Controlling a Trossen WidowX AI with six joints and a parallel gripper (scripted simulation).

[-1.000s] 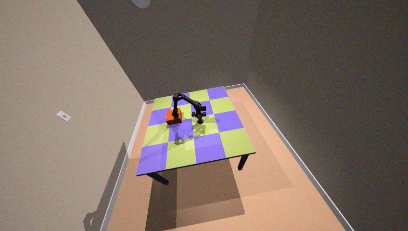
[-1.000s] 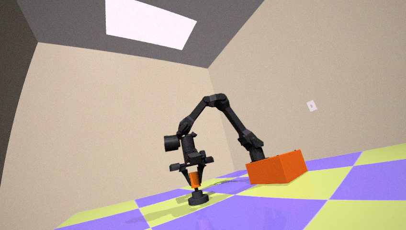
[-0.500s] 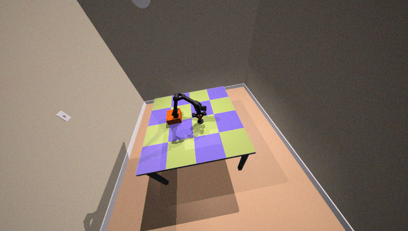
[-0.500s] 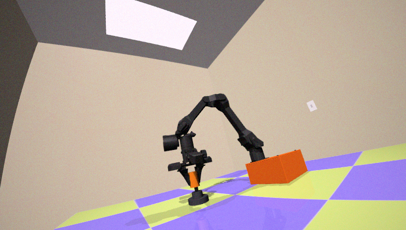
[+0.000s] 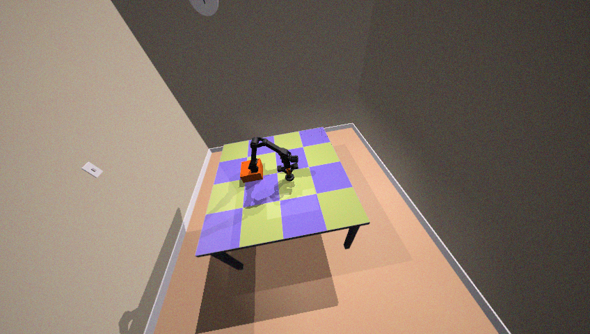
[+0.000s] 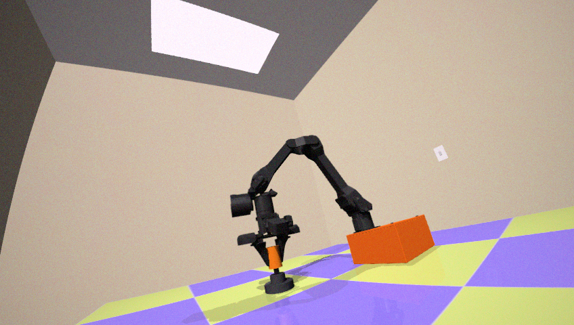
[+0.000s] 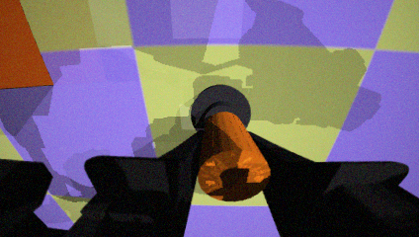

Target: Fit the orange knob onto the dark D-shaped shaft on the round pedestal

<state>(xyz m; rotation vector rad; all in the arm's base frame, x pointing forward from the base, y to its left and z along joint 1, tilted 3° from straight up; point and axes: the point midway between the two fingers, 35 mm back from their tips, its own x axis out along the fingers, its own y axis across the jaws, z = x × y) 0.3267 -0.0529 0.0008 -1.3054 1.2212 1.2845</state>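
The orange knob is 2 cm above my gripper tip. From my gripper tip the other things lie so: pedestal: 4 cm below.
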